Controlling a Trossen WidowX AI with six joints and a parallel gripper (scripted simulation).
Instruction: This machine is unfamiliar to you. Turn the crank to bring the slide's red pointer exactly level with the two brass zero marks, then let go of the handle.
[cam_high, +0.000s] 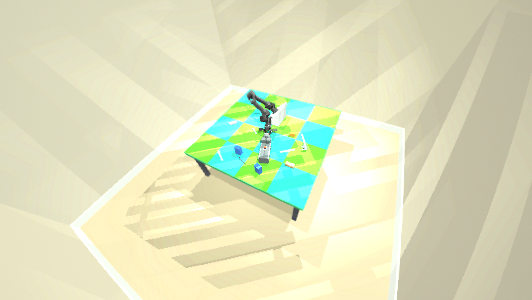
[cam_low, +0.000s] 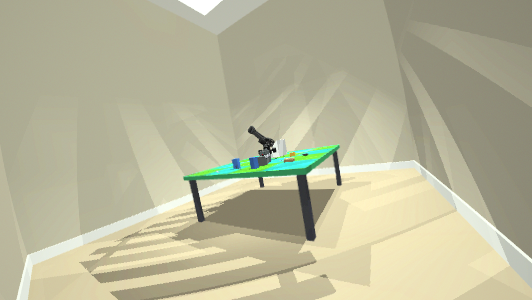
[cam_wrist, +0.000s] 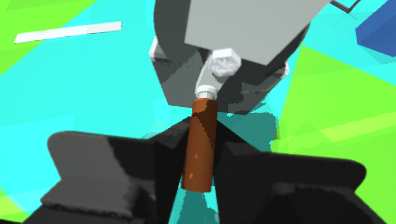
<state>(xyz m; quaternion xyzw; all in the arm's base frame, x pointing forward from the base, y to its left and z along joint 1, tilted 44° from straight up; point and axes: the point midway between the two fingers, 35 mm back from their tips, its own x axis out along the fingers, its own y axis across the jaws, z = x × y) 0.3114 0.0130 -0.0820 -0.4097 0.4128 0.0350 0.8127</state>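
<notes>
My gripper tip is 2 cm past the crank handle, 1 cm to the left of it and 2 cm below it. From my gripper tip the other things lie so: red pointer: 16 cm ahead, 6 cm to the left, 5 cm above; orange piece: 17 cm behind, 20 cm to the left, 2 cm below; black L-shaped key: 34 cm ahead, 11 cm to the right, 3 cm below.
</notes>
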